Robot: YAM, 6 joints.
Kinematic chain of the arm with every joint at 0, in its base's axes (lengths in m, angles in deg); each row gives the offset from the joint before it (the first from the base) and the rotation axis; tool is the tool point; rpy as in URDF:
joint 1: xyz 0 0 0.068 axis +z
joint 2: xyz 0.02 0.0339 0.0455 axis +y
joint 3: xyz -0.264 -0.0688 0 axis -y
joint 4: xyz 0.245 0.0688 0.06 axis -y
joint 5: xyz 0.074 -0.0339 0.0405 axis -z
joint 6: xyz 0.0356 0 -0.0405 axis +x
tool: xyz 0 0 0 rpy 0 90 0
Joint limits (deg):
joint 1: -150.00..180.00
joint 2: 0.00..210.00
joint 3: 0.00..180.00
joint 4: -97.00..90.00
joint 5: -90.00..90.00
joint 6: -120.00..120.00
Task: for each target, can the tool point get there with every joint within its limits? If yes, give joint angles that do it. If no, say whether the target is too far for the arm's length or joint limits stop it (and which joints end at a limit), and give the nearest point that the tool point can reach.
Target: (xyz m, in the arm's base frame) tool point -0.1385 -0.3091 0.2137
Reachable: yes | joints -113.18 103.69 79.07 -60.93 9.12 7.81
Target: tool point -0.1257 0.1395 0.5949
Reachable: yes | joints -53.34 42.06 139.23 -56.13 29.50 -79.78
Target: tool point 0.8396 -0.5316 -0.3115
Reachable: no: too far | nearest point 0.5015 -0.3175 -0.1368 | short by 0.437 m
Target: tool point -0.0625 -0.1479 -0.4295
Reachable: no: joint limits stop it (at a limit: joint 2) | nearest point -0.0673 -0.1592 -0.3723 | short by 0.058 m
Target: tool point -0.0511 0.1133 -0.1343
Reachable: yes | joints 99.15 185.80 64.47 -71.26 -65.64 30.47
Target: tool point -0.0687 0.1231 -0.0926
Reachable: yes | joints 132.68 156.75 36.79 -9.04 67.62 67.13
